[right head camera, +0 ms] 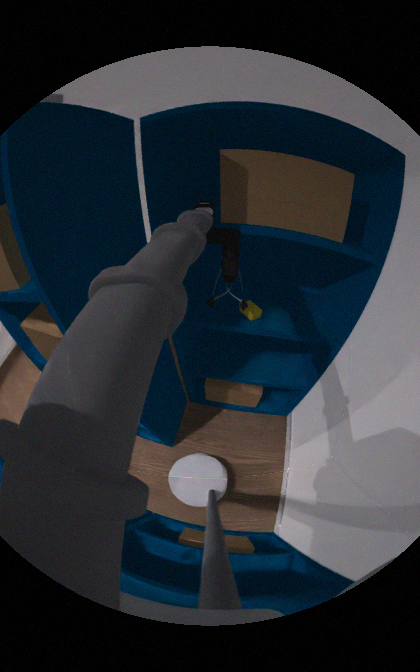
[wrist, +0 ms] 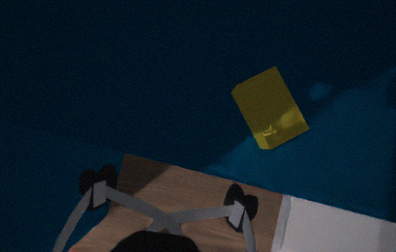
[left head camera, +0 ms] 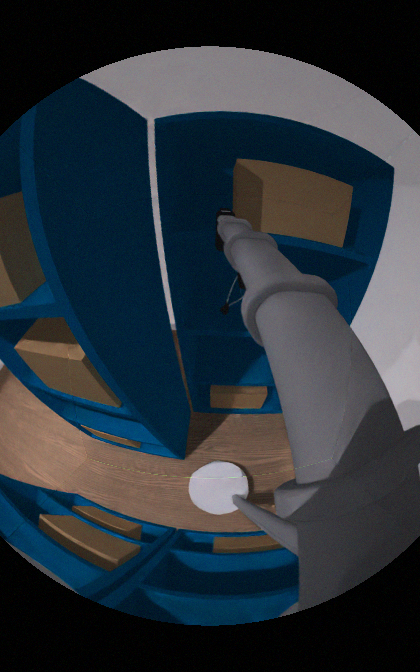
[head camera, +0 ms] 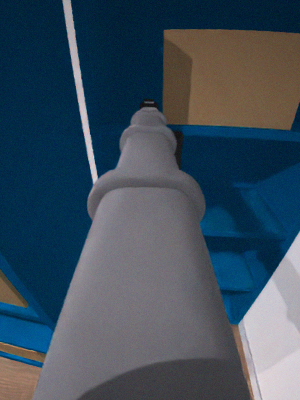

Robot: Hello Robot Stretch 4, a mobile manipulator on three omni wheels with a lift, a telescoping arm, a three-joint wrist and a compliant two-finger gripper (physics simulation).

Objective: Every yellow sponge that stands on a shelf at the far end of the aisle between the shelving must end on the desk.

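Frame: origin at the robot's base, x left, y back, z up, level; metres.
Seen in the pictures: gripper, between the fingertips: (wrist: pixel 171 188).
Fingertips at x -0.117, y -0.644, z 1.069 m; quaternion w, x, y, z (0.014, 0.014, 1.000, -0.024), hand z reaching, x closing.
Observation:
Offsets run from my fingertips to a thing's top centre.
A yellow sponge @(dx -0.120, dy -0.115, dz -0.065 m) (right head camera: pixel 251 310) (wrist: pixel 270 108) stands on a blue shelf board (right head camera: pixel 287 320) of the far shelf unit. My gripper (right head camera: pixel 227 303) (wrist: pixel 171 188) is open and empty, with its two fingers apart. In the right head camera view it hangs over the same shelf bay, and its right fingertip overlaps the left edge of the sponge. In the wrist view the sponge lies above and to the right of the right fingertip, clear of both fingers. The arm hides the sponge in the head camera and left head camera views. The desk does not show in these views.
A large brown box @(dx -0.207, dy -0.154, dz +0.617 m) (head camera: pixel 235 80) (left head camera: pixel 305 205) (right head camera: pixel 295 195) stands on the shelf above the sponge. A smaller box (left head camera: pixel 238 396) (right head camera: pixel 233 391) is on the bottom shelf. A blue side panel (left head camera: pixel 115 250) stands at left, a white wall (right head camera: pixel 370 350) at right. A white disc (left head camera: pixel 218 487) (right head camera: pixel 198 480) shows low over the wooden floor.

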